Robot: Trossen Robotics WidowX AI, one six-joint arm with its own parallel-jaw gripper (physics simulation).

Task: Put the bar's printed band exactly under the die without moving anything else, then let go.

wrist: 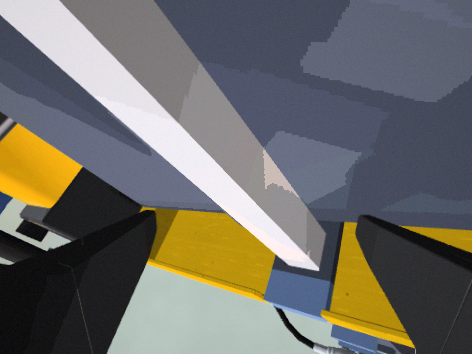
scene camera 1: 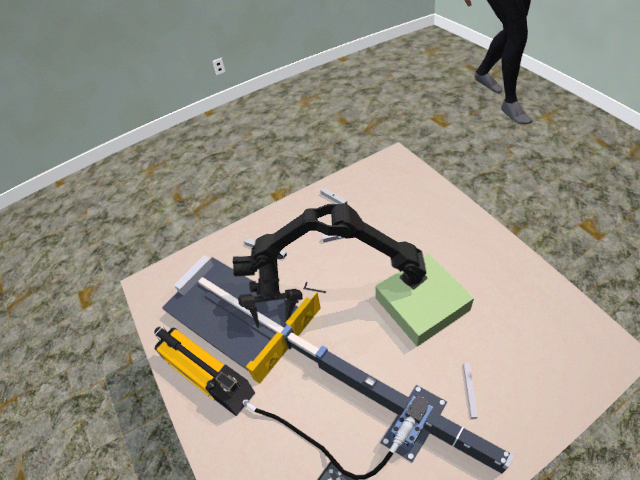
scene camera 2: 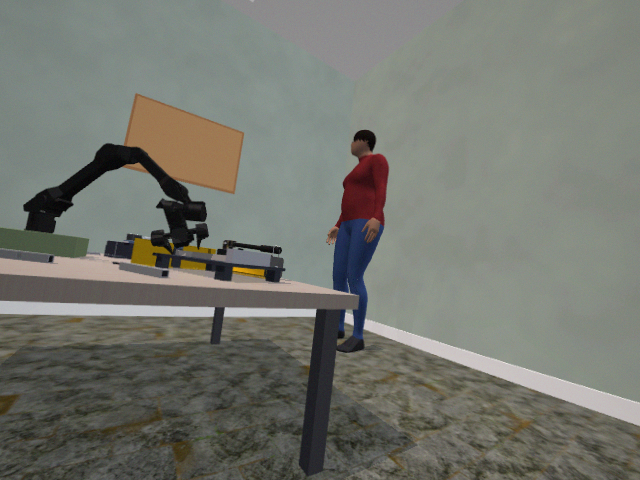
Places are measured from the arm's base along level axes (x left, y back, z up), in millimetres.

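Pixels of known places: gripper, between the fingertips: (wrist: 257, 222) (scene camera 1: 272, 325) (scene camera 2: 185, 251); arm's base, origin of its link: (scene camera 1: 413, 277) (scene camera 2: 38, 232).
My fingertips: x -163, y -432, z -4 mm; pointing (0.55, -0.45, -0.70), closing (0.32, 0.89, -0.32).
Observation:
Ahead of a thing's pixels: the offset from my fingertips to its top centre. "spot": to the spot under its first point. Level surfaces: height alone.
The long white bar (scene camera 1: 219, 292) (wrist: 165, 135) runs over the dark plate @[dz -18 mm] (scene camera 1: 196, 315) to the yellow upright plate @[spot: dx +82, dy -75, dz +15 mm] (scene camera 1: 266, 356) (wrist: 200, 235) and its blue guide @[spot: dx +62, dy +9, dz +25 mm] (scene camera 1: 285, 333) (wrist: 300, 287). Beyond it, white bar shows up to the dark channel @[spot: dx +252, dy +80, dz +7 mm] (scene camera 1: 346, 366). The blue-and-black die fixture @[dx +484, dy +106, dz +54 mm] (scene camera 1: 417, 408) straddles the channel. A white line @[spot: dx +593, dy +164, dz +8 mm] (scene camera 1: 458, 436) crosses the channel past the fixture. No printed band can be made out on the exposed bar. My gripper (scene camera 1: 272, 320) (scene camera 2: 185, 250) (wrist: 257, 222) is open and empty, low near the yellow plate, its fingers on either side of the bar in the wrist view.
A yellow-and-black device @[spot: dx -37, dy -284, dz +16 mm] (scene camera 1: 186, 369) lies beside the dark plate, with a black cable @[spot: dx +310, dy -120, dz -57 mm] (scene camera 1: 305, 434) running to the die fixture. The arm stands on a green block (scene camera 1: 439, 304). A hex key @[dx -63, dy +205, dz -62 mm] (scene camera 1: 315, 289) and loose grey pieces @[dx -349, dy +519, dz -48 mm] (scene camera 1: 332, 196) @[dx +519, dy +309, dz -57 mm] (scene camera 1: 470, 390) lie on the table.

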